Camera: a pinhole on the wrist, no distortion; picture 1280 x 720 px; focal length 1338.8 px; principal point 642.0 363.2 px. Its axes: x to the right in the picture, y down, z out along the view. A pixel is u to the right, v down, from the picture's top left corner.
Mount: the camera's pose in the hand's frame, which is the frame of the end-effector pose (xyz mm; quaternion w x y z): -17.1 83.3 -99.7 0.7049 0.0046 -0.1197 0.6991
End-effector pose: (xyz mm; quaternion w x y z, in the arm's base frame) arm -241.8 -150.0 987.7 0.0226 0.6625 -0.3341 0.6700
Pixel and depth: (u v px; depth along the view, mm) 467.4 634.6 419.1
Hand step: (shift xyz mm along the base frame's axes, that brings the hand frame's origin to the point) 288.0 -34.0 -163.7
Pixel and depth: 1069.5 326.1 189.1
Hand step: 36.5 -113.0 -94.3
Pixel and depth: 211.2 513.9 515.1
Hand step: 414.7 22.1 -108.1
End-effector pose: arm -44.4 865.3 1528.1 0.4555 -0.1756 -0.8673 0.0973
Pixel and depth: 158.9 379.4 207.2
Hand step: -50.6 -45.7 -81.1
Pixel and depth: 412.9 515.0 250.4
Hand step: -64.0 -36.4 -138.5
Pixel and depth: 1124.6 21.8 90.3
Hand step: 28.4 87.5 -38.1
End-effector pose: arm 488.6 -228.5 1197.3 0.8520 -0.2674 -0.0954 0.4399
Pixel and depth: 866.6 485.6 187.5
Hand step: -129.7 18.5 31.9
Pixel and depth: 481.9 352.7 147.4
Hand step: -67.9 2.2 15.2
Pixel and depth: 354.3 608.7 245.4
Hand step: -101.5 -40.3 115.4
